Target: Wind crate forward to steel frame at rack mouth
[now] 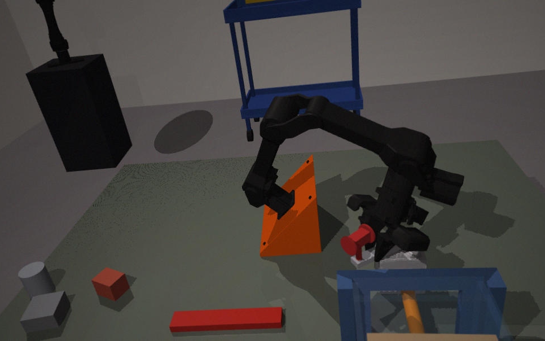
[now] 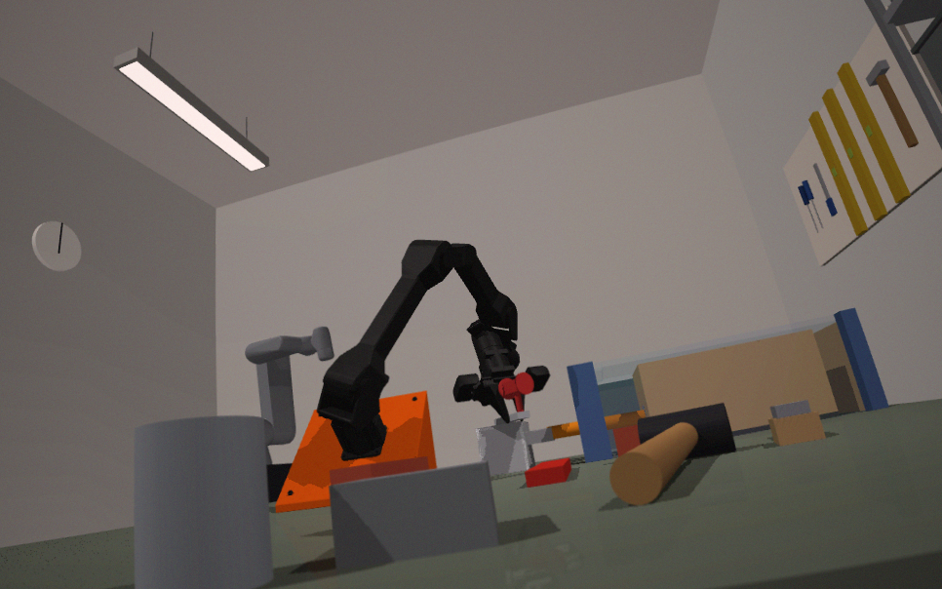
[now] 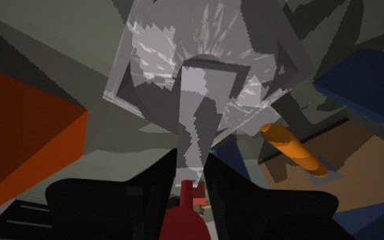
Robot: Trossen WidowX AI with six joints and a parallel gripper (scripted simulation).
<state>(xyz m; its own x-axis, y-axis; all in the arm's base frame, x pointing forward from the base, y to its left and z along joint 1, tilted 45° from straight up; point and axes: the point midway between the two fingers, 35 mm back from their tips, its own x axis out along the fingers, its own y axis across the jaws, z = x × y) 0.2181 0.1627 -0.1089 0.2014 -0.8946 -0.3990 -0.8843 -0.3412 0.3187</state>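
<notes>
My gripper tip is now 2 cm below the grey crank arm. Round my gripper tip: frame 13 cm ahead, 5 cm to the left, 2 cm above; then grey winch 5 cm behind, 5 cm to the left, 6 cm below; then red knob 1 cm ahead, 3 cm to the right, 5 cm above.
</notes>
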